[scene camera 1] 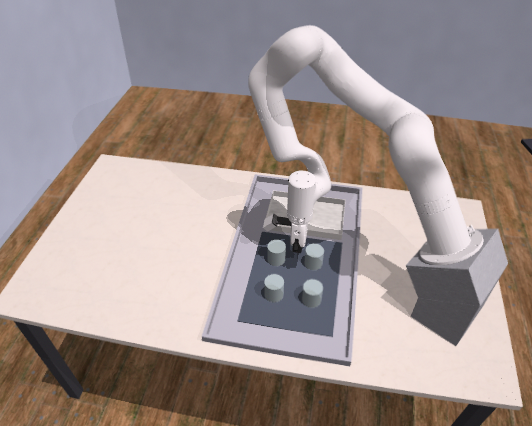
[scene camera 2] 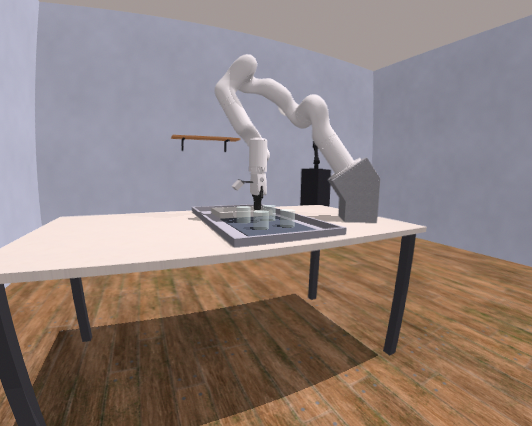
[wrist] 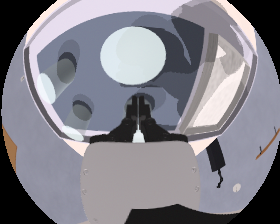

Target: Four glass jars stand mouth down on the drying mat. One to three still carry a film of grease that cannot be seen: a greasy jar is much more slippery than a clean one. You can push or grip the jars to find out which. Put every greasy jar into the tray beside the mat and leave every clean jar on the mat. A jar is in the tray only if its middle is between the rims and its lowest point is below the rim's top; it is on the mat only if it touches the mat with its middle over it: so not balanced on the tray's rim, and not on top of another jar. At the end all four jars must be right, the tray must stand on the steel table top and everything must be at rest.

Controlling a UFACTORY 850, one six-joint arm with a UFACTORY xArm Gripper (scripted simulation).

I see my gripper [scene camera 1: 297,251], a jar [wrist: 133,55], a tray [scene camera 1: 328,213], a jar [wrist: 54,80] and a jar [wrist: 75,126].
The tray also shows in the wrist view [wrist: 230,71]. My gripper also shows in the wrist view [wrist: 138,103].
